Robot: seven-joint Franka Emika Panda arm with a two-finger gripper.
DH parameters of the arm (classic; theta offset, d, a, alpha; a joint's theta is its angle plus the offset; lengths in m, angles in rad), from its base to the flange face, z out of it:
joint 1: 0 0.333 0 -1.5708
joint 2: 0 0 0 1.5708
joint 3: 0 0.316 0.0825 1.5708
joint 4: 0 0 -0.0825 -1.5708
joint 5: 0 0.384 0 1.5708
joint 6: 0 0 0.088 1.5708
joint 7: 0 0.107 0 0
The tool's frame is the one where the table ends.
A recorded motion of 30 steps. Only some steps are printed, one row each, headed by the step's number.
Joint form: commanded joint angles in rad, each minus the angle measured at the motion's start. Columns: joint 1, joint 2, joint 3, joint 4, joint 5, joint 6, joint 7.
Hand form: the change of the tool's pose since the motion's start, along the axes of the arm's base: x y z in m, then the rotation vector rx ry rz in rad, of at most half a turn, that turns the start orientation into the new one. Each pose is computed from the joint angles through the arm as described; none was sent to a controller.
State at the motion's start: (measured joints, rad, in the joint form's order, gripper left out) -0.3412 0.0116 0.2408 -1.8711 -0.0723 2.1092 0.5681
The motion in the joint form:
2: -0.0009 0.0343 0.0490 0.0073 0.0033 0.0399 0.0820
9: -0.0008 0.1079 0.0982 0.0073 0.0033 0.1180 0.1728
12: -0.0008 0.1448 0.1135 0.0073 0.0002 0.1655 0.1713
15: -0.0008 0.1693 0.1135 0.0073 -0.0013 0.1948 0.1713
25: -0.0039 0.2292 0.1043 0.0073 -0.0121 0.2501 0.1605
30: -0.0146 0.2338 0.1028 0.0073 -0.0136 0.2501 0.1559
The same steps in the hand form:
2: 0.0126 0.0261 -0.0114 0.0319 -0.0212 -0.0303
9: 0.0313 0.0515 -0.0445 0.0820 -0.0345 -0.0665
12: 0.0400 0.0590 -0.0604 0.0954 -0.0467 -0.0475
15: 0.0453 0.0581 -0.0715 0.1035 -0.0527 -0.0465
25: 0.0555 0.0484 -0.1016 0.1116 -0.0511 -0.0435
30: 0.0557 0.0405 -0.1045 0.1100 -0.0472 -0.0507

